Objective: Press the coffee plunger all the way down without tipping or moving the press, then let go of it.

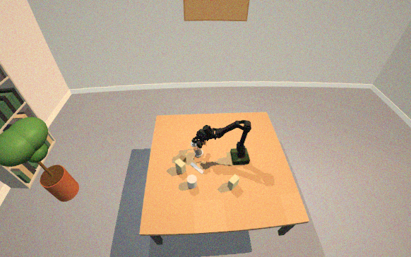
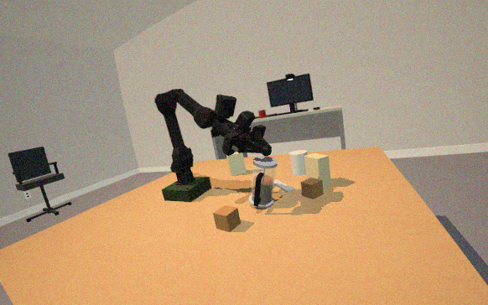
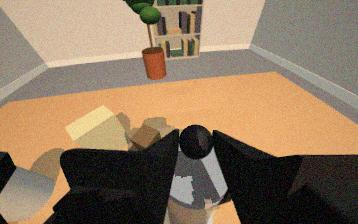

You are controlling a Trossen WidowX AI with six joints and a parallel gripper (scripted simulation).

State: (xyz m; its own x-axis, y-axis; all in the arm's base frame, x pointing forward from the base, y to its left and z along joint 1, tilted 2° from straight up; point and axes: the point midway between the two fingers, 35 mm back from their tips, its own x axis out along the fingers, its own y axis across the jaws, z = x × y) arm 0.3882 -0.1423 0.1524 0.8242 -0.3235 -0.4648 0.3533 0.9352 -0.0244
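Now: gripper tip 9 cm above the coffee press and 3 cm past it. Round my gripper tip: flat grey strip (18 cm to the left, 18 cm below); white cylinder (33 cm to the left, 13 cm below, 7 cm ahead).
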